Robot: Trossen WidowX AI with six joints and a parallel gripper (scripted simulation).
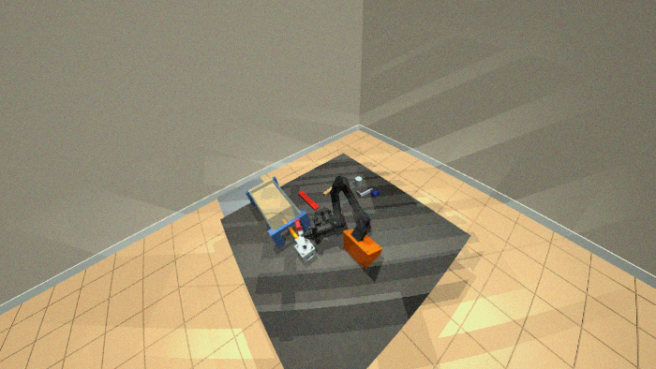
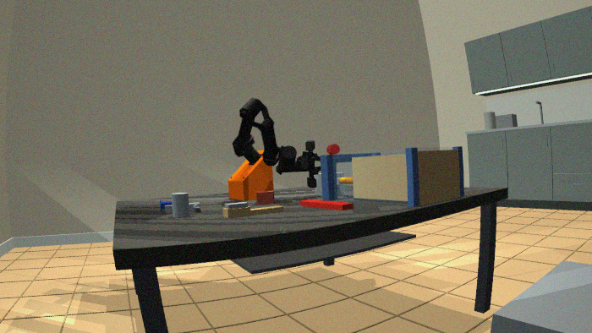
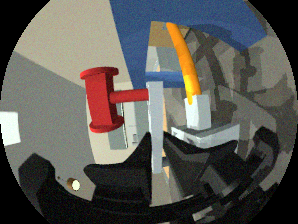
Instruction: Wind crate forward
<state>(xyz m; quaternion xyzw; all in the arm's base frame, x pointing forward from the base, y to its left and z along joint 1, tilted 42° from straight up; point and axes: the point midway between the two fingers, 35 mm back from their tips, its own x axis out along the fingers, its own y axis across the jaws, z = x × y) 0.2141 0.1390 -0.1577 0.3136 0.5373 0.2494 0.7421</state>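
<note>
Now: the grey winch 7 cm behind my gripper tip and 10 cm below it. The rest, counted from my gripper tip: wooden-handled tool 30 cm ahead, 46 cm to the right, 11 cm below; clear-panelled cubby 35 cm ahead, 2 cm to the left, 2 cm below; flat red bar 32 cm ahead, 23 cm to the right, 12 cm below.
</note>
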